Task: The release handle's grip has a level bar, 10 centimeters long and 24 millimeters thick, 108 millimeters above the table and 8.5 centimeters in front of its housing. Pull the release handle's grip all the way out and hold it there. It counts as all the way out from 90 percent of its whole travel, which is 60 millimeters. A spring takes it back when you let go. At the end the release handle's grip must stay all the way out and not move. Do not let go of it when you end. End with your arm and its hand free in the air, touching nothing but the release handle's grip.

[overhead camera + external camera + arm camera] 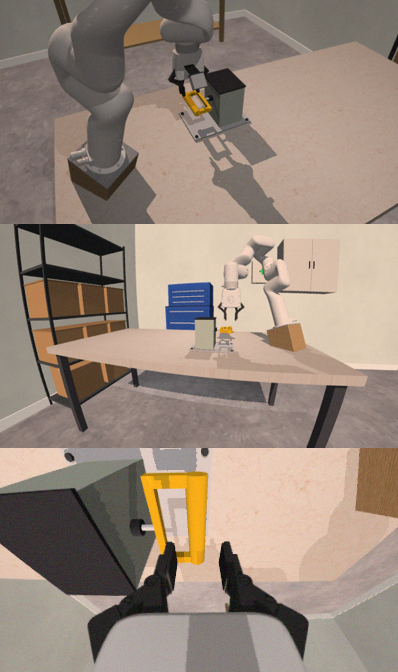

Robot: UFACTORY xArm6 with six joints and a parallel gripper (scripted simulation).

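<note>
Now: the grey baseplate 170 mm below my hand, 100 mm ahead of it and 10 mm to the right of it.
</note>
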